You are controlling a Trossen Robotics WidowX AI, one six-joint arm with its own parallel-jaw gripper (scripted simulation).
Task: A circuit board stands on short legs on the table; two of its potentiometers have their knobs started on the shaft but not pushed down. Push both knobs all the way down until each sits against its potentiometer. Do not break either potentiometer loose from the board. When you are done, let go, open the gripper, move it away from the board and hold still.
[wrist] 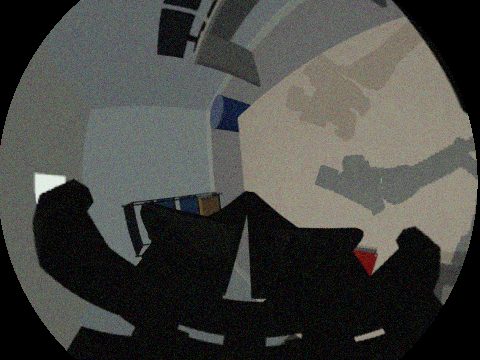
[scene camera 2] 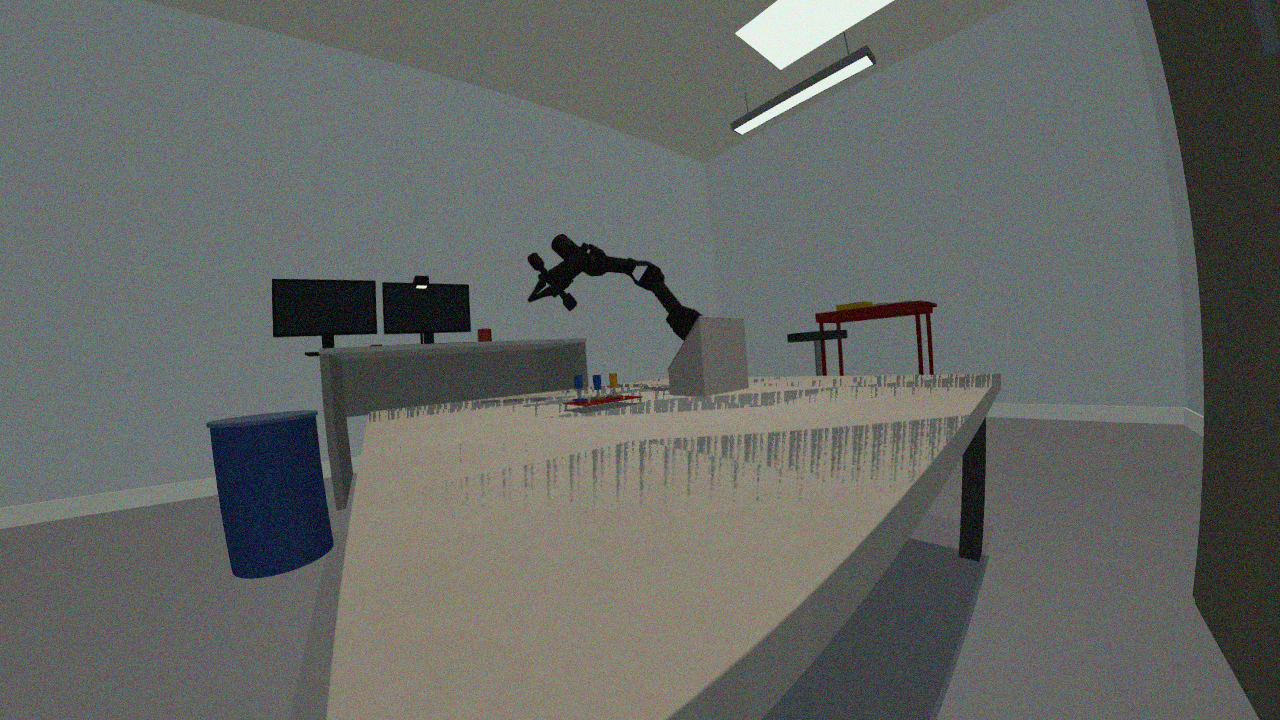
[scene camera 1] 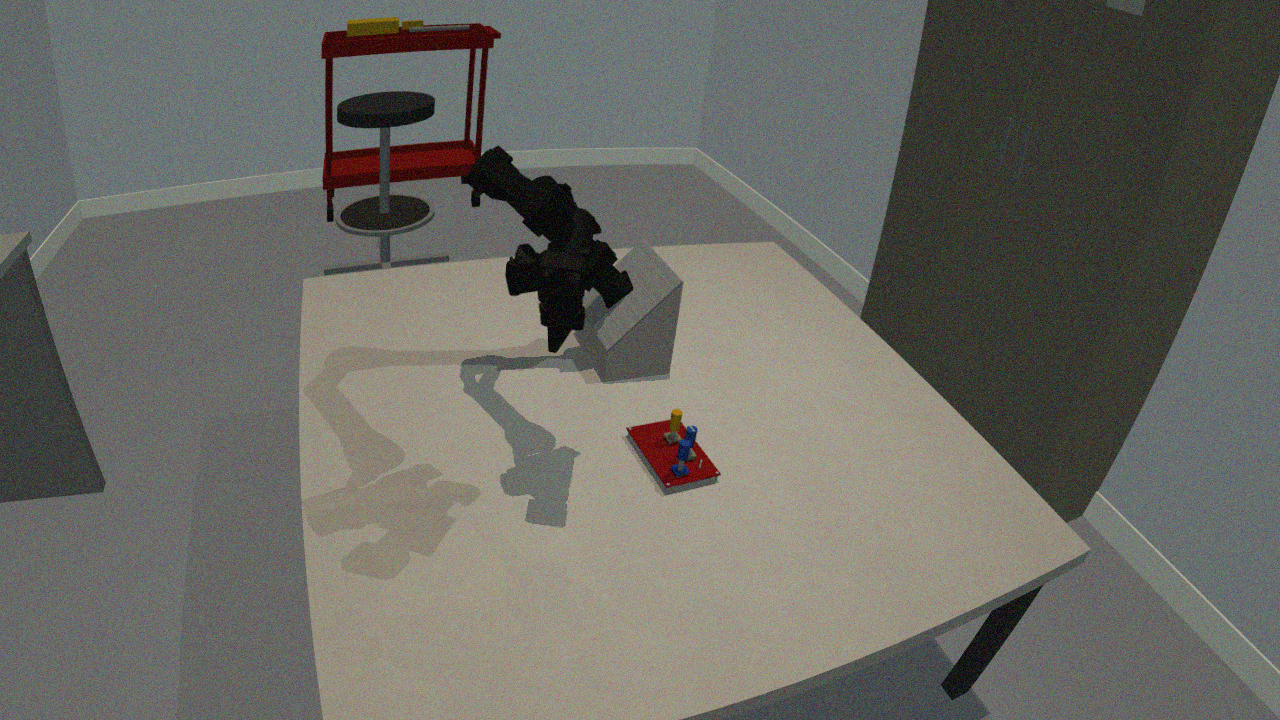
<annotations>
My gripper shows in the wrist view (pixel 248 196), in scene camera 2 and in scene camera 1. The same spot on my gripper: (scene camera 2: pixel 543 277) is (scene camera 1: pixel 577 291).
</annotations>
